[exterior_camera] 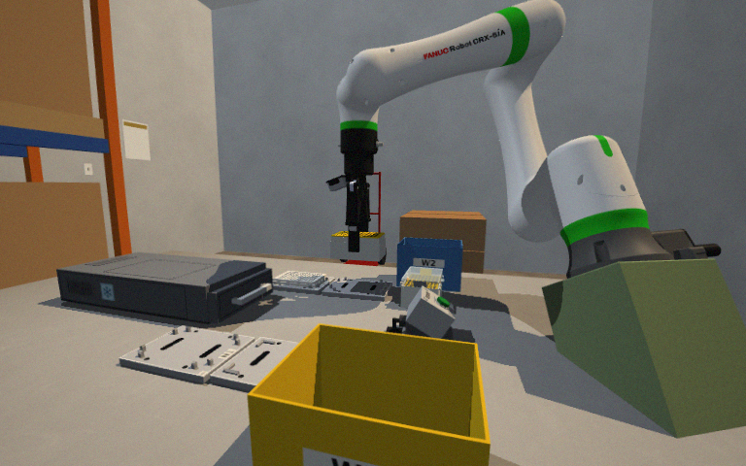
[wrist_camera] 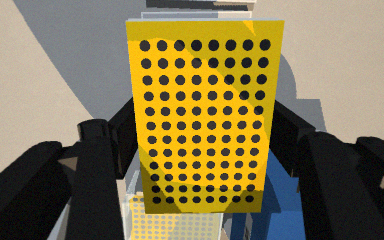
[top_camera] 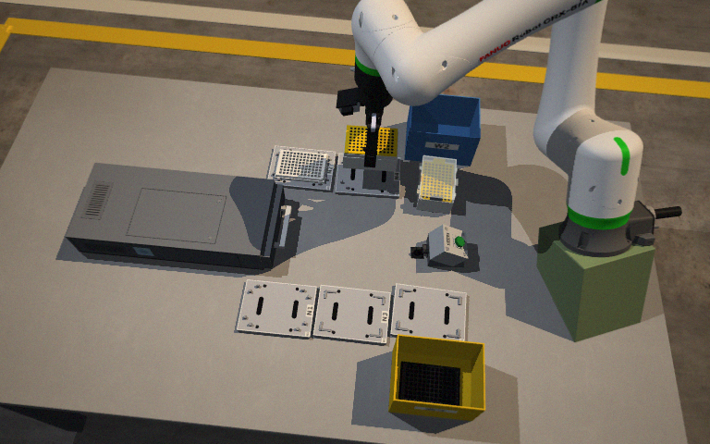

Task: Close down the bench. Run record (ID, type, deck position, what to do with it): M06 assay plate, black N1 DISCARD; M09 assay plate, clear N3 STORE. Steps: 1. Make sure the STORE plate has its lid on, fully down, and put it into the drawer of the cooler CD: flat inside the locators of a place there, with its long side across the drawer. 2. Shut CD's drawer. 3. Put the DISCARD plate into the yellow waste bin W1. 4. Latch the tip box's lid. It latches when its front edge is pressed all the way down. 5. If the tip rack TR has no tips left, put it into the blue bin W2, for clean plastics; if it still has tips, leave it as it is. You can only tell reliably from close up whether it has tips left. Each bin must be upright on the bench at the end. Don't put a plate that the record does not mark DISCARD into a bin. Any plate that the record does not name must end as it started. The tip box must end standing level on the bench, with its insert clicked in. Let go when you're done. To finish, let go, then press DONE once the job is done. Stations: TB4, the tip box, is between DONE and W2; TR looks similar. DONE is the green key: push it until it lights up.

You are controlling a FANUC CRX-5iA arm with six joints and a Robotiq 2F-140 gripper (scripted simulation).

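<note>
The blue bin W2 is 200 mm behind my hand, 100 mm below it and 90 mm to the right of it. Also, from my hand: green DONE key 240 mm to the left, 180 mm behind, 80 mm below; then tip rack TR 10 mm below, 10 mm behind; then white gridded plate 170 mm ahead, 120 mm below, 40 mm to the right.
</note>
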